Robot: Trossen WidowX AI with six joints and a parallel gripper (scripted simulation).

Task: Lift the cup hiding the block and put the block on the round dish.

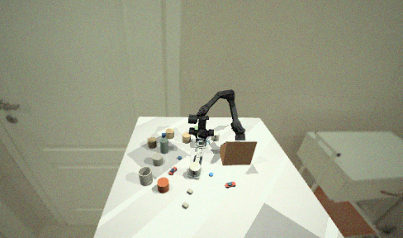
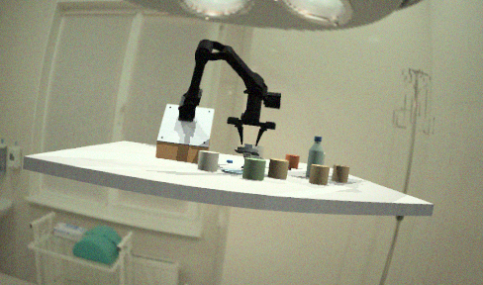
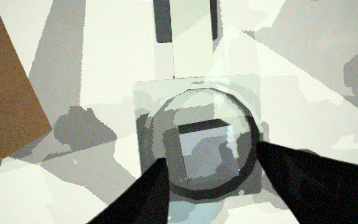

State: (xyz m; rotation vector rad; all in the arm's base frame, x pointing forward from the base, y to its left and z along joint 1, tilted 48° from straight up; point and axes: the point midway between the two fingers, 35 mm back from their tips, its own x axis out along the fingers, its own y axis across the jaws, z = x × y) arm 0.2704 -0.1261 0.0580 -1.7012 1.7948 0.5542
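Right now my gripper tip is 50 mm past the light blue round dish, 110 mm to the left of it and 100 mm above it. The rest, counted from my gripper tip: orange cylinder 270 mm ahead, 370 mm to the left, 60 mm below; then bottle 280 mm ahead, 10 mm to the left, 10 mm above.
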